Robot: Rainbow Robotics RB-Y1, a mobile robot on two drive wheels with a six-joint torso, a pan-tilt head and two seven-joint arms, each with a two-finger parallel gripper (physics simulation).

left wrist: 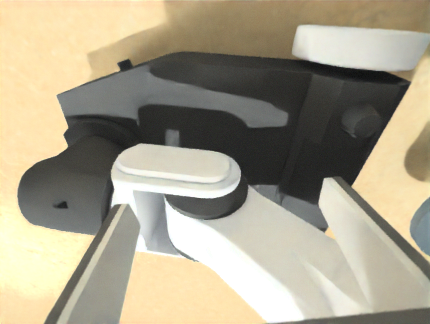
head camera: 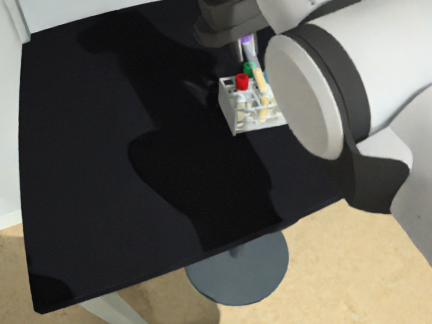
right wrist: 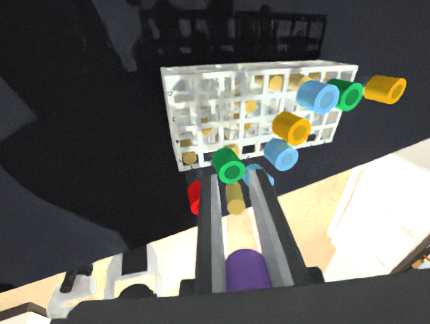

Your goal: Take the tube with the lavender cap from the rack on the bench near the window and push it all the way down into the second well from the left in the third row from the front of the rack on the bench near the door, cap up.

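Frame: origin at the robot's base, x ahead, y left, z up, level; metres.
Where they show: left gripper, fingertip midpoint: (left wrist: 226,202); right gripper, fingertip midpoint: (head camera: 245,55) (right wrist: 233,183).
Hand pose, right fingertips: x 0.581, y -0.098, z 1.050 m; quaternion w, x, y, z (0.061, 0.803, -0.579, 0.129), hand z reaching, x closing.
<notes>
Things, the pixels of their top centre, and the offset from my right fingertips. "spot": a spot on its surface instead. Level surfaces: height alone.
- lavender-capped tube, top centre: (right wrist: 287,314) (head camera: 257,30) 0.026 m back, 0.007 m right, 0.060 m up
- white rack, top centre: (right wrist: 271,117) (head camera: 280,86) 0.018 m ahead, 0.072 m right, 0.078 m down
- red-capped tube, surface spot: (right wrist: 194,197) (head camera: 237,76) spot: 0.028 m back, 0.016 m left, 0.020 m down
- green-capped tube, top centre: (right wrist: 235,173) (head camera: 251,65) 0.005 m back, 0.009 m right, 0.016 m down
- orange cap, top centre: (right wrist: 297,135) 0.025 m ahead, 0.049 m right, 0.016 m down
- green cap, surface spot: (right wrist: 348,95) spot: 0.056 m ahead, 0.080 m right, 0.016 m down
- black bench, surface height: 0.135 m down
- round grey base, top centre: (head camera: 236,253) 0.078 m ahead, 0.072 m right, 1.019 m down
The lavender-capped tube (head camera: 245,38) (right wrist: 247,270) is held between the fingers of my right gripper (head camera: 247,56) (right wrist: 233,183). Its yellowish lower end points toward the white rack (head camera: 227,107) (right wrist: 171,107) and appears to be above it; the exact well under it cannot be told. In the head camera the tube looks slanted. The rack stands on the black bench and holds a red-capped tube (head camera: 242,81) (right wrist: 194,197) and a green-capped tube (head camera: 249,68) (right wrist: 228,165), on either side of the held tube's end in the right wrist view. My left gripper (left wrist: 226,202) is open and empty.
Blue caps (right wrist: 317,96) (right wrist: 281,154), an orange cap (right wrist: 291,128) and another green cap (right wrist: 348,95) rise from the rack at the right. The black bench (head camera: 90,200) has its front edge over a round grey base (head camera: 240,280). The robot's own body fills the left wrist view.
</notes>
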